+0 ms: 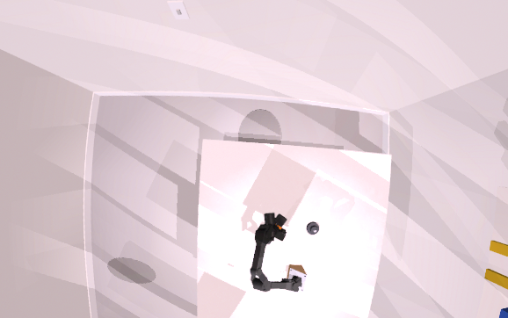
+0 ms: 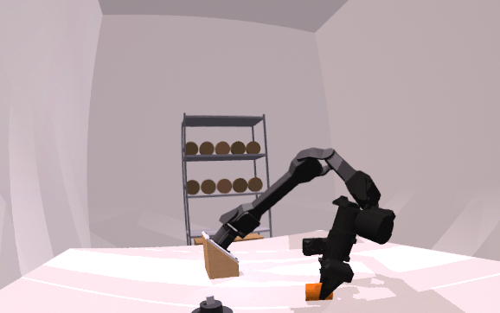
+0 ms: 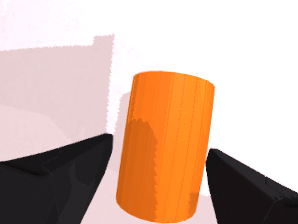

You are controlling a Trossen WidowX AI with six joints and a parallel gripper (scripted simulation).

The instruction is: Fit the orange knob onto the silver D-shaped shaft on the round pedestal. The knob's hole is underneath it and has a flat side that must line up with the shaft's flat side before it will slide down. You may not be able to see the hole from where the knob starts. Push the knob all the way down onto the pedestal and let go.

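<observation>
Right now the orange knob is 1 cm to the left of my gripper tip and 1 cm above it. From my gripper tip the other things lie so: silver shaft 24 cm to the right, 3 cm behind, 2 cm above.
</observation>
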